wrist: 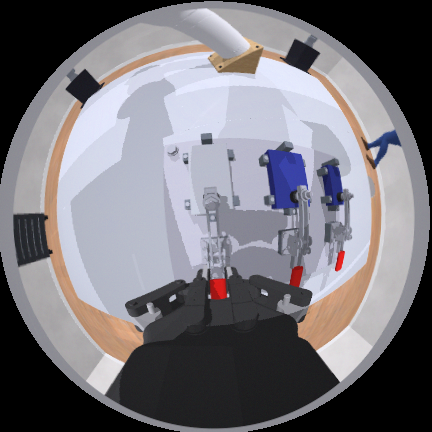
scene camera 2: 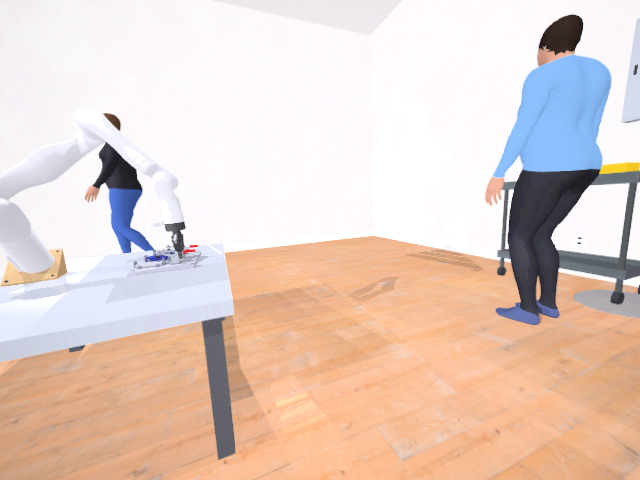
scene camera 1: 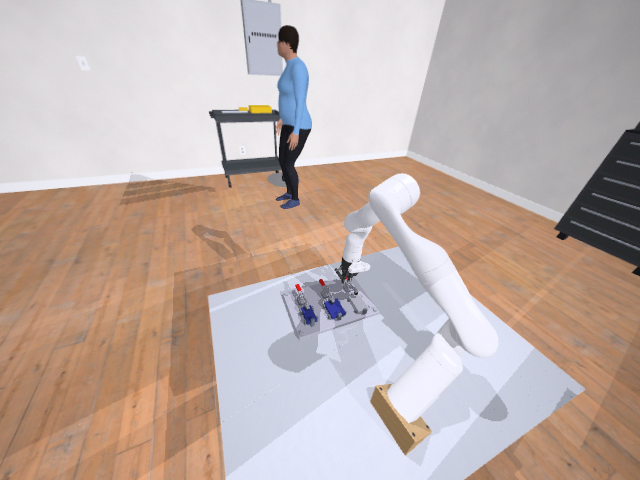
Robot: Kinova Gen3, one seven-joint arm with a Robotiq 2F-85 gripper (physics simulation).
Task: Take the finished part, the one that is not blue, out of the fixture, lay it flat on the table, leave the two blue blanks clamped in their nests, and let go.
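Frame: origin at the arm's base, x ahead, y left, z up, level; centimetres.
Where they show: gripper, fingertip midpoint: [wrist: 216, 270] [scene camera 2: 182, 259] [scene camera 1: 345, 282]; arm's base at its link origin: [wrist: 234, 49] [scene camera 2: 38, 263] [scene camera 1: 400, 404].
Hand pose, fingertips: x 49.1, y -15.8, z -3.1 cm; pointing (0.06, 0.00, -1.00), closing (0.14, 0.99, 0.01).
Observation:
Each offset is from my fingertips to the top centre of the thing. "pt": to the spot under its first point. Level surfaces: height alone.
The finished part @[dz +0.0, dx -11.7, dy +1.6 cm] [wrist: 210, 165], a pale grey-white plate, lies in its nest on the fixture [wrist: 247, 160] [scene camera 1: 320, 326]. Its toggle clamp's arm reaches over the part's near end, with the tip @[pt dz +4.7, dx -8.3, dy +1.2 cm] [wrist: 211, 199] over it. My gripper [wrist: 216, 270] [scene camera 1: 345, 277] [scene camera 2: 179, 254] is shut on that clamp's red handle @[dz +4.1, dx +1.3, dy -0.2 cm] [wrist: 218, 289], behind the part; the fingers stand on either side of it. A larger blue blank @[dz +0.5, dx -9.8, dy +12.4 cm] [wrist: 285, 175] [scene camera 1: 334, 308] and a smaller blue blank @[dz +1.0, dx -7.8, dy +23.2 cm] [wrist: 332, 182] [scene camera 1: 308, 314] sit in nests to the right in the wrist view, each under its clamp's arm.
Two other red clamp handles @[dz +2.1, dx +3.9, dy +10.5 cm] [wrist: 296, 276] @[dz +2.6, dx +5.3, dy +21.5 cm] [wrist: 340, 261] stick out beside my gripper. The fixture stands on the white table @[dz -3.1 cm] [scene camera 1: 258, 413] [wrist: 100, 200]. A person in light blue [scene camera 1: 294, 98] [scene camera 2: 560, 113] and one in black [scene camera 2: 121, 170] stand beyond the table.

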